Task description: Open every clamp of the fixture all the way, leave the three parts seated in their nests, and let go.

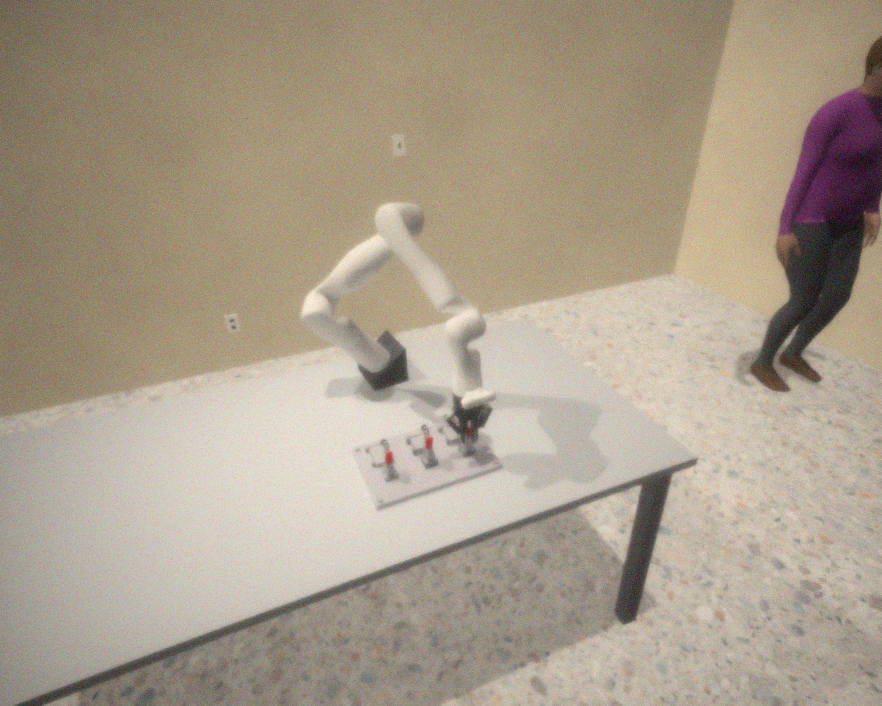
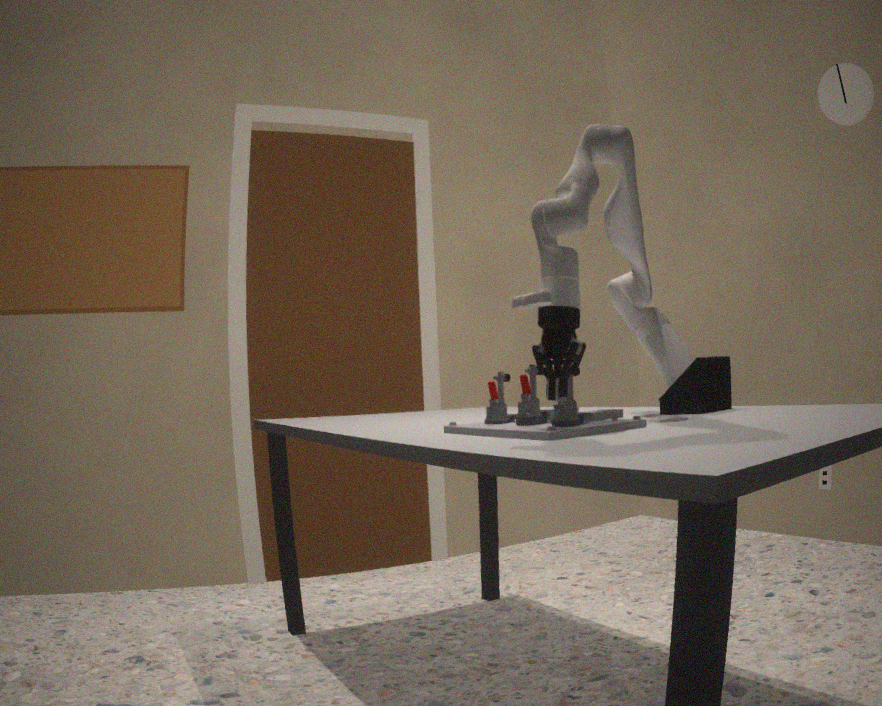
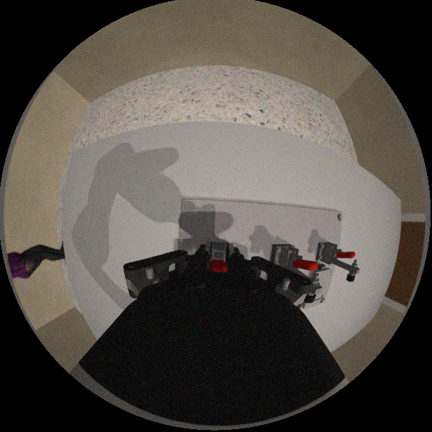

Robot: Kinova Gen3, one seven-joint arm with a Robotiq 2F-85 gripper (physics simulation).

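Pixels of known places: gripper, fingertip midpoint: (image 1: 469, 442) (image 2: 556, 400); arm's base at its link origin: (image 1: 378, 361) (image 2: 686, 382).
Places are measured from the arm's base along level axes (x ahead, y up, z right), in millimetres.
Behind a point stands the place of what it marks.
Note:
The pale fixture plate (image 1: 411, 488) @[x 519, y -57, z 151 mm] (image 2: 507, 432) @[x 555, y -61, z 27 mm] (image 3: 300, 225) lies on the table and bears three grey clamps with red handles. My gripper (image 1: 467, 435) @[x 495, y -9, z -39 mm] (image 2: 556, 393) @[x 495, y -9, z -39 mm] (image 3: 218, 249) points down and is shut on the red handle (image 3: 218, 266) of the end clamp (image 2: 564, 412) @[x 489, y -31, z -52 mm]; that clamp's arm is mostly hidden. The middle clamp's handle (image 1: 428, 442) @[x 475, y 28, z 74 mm] (image 2: 524, 384) @[x 475, y 20, z 63 mm] (image 3: 305, 265) and the far clamp's handle (image 1: 389, 457) @[x 462, y 17, z 179 mm] (image 2: 492, 390) @[x 461, y 10, z 172 mm] (image 3: 346, 255) stand free. Both their arms stand raised. Small grey shapes lie behind the clamps; their seating cannot be made out.
The fixture stands on the white table (image 1: 220, 515) @[x 336, y -71, z 582 mm] (image 2: 411, 434) @[x 580, y -71, z 289 mm] (image 3: 280, 160), near its front edge. The arm's dark base (image 1: 383, 362) @[x 45, y 19, z 1 mm] (image 2: 697, 385) @[x 60, y -7, z -70 mm] stands behind it. A person in purple (image 1: 834, 161) stands beyond the table. A brown door (image 2: 334, 331) is in the wall.

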